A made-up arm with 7 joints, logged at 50 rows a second.
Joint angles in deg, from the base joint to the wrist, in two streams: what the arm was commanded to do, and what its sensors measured. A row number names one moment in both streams.
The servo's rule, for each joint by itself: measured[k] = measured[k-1] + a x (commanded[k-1-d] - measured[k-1]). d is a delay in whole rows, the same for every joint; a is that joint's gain. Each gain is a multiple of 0.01, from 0.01 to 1. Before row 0 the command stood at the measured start. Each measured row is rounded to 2 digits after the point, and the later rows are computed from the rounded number. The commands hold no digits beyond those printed.
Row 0, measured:
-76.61 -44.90 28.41 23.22 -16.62 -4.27 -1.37
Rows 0 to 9, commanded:
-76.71 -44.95 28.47 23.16 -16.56 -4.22 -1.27
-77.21 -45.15 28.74 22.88 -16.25 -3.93 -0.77
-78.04 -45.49 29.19 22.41 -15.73 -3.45 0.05
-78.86 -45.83 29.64 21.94 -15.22 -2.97 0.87
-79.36 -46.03 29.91 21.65 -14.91 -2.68 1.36
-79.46 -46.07 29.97 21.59 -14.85 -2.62 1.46
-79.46 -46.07 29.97 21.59 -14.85 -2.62 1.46
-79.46 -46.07 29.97 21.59 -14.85 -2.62 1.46
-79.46 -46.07 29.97 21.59 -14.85 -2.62 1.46
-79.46 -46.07 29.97 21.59 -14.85 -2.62 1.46
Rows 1 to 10, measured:
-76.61 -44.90 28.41 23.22 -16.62 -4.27 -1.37
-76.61 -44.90 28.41 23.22 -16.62 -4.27 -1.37
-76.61 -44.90 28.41 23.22 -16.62 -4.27 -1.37
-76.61 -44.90 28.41 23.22 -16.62 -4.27 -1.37
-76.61 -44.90 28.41 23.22 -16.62 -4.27 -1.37
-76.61 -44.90 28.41 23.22 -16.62 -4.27 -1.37
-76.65 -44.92 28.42 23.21 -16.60 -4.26 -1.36
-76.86 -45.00 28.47 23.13 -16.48 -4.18 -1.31
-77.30 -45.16 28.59 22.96 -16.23 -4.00 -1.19
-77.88 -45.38 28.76 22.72 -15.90 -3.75 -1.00
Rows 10 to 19, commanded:
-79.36 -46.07 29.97 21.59 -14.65 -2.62 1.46
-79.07 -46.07 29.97 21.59 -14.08 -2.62 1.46
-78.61 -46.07 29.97 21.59 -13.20 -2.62 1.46
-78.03 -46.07 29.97 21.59 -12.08 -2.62 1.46
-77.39 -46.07 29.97 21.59 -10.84 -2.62 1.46
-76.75 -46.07 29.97 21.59 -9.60 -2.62 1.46
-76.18 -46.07 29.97 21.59 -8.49 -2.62 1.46
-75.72 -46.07 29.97 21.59 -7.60 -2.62 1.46
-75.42 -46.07 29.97 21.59 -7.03 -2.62 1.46
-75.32 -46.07 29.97 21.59 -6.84 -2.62 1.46
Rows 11 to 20, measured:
-78.43 -45.59 28.94 22.46 -15.57 -3.49 -0.79
-78.81 -45.75 29.10 22.25 -15.33 -3.28 -0.59
-79.05 -45.86 29.24 22.09 -15.17 -3.12 -0.41
-79.20 -45.93 29.36 21.97 -15.06 -3.00 -0.24
-79.30 -45.98 29.46 21.88 -14.99 -2.91 -0.09
-79.36 -46.01 29.54 21.81 -14.94 -2.84 0.05
-79.36 -46.03 29.61 21.76 -14.84 -2.79 0.18
-79.25 -46.04 29.67 21.72 -14.59 -2.75 0.30
-79.01 -46.05 29.72 21.69 -14.13 -2.72 0.40
-78.65 -46.06 29.76 21.67 -13.45 -2.70 0.50

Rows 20 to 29, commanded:
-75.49 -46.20 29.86 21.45 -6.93 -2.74 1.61
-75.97 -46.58 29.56 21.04 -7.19 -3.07 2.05
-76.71 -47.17 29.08 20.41 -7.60 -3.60 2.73
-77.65 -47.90 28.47 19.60 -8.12 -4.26 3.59
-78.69 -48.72 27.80 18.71 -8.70 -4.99 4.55
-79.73 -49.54 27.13 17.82 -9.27 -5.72 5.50
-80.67 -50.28 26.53 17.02 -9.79 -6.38 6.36
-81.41 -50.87 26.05 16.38 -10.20 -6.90 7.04
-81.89 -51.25 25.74 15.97 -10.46 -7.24 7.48
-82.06 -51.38 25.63 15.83 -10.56 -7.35 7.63
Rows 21 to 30, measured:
-78.18 -46.06 29.79 21.65 -12.59 -2.68 0.59
-77.65 -46.06 29.82 21.64 -11.60 -2.67 0.67
-77.11 -46.06 29.84 21.63 -10.57 -2.66 0.74
-76.60 -46.06 29.86 21.62 -9.59 -2.65 0.80
-76.16 -46.06 29.88 21.61 -8.75 -2.64 0.86
-75.85 -46.06 29.89 21.61 -8.12 -2.64 0.91
-75.72 -46.11 29.89 21.57 -7.73 -2.66 0.97
-75.81 -46.27 29.84 21.44 -7.55 -2.76 1.07
-76.14 -46.57 29.72 21.19 -7.57 -2.96 1.22
-76.70 -47.01 29.52 20.81 -7.75 -3.27 1.43

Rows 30 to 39, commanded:
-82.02 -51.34 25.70 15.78 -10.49 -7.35 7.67
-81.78 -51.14 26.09 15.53 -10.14 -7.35 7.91
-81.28 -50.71 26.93 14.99 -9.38 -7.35 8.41
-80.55 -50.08 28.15 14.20 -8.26 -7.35 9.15
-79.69 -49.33 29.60 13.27 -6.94 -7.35 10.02
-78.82 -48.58 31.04 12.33 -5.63 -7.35 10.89
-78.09 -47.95 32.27 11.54 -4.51 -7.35 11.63
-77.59 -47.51 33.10 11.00 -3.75 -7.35 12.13
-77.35 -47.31 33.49 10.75 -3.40 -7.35 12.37
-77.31 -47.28 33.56 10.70 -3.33 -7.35 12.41
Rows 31 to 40, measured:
-77.44 -47.57 29.24 20.31 -8.06 -3.68 1.71
-78.29 -48.22 28.90 19.71 -8.46 -4.17 2.05
-79.17 -48.90 28.52 19.06 -8.90 -4.70 2.44
-80.00 -49.55 28.12 18.42 -9.33 -5.23 2.85
-80.70 -50.11 27.74 17.83 -9.70 -5.71 3.27
-81.20 -50.53 27.40 17.35 -9.98 -6.10 3.66
-81.50 -50.80 27.13 16.97 -10.15 -6.40 4.02
-81.60 -50.91 26.96 16.62 -10.15 -6.63 4.37
-81.48 -50.84 26.96 16.23 -9.90 -6.80 4.73
-81.14 -50.59 27.15 15.74 -9.36 -6.93 5.13

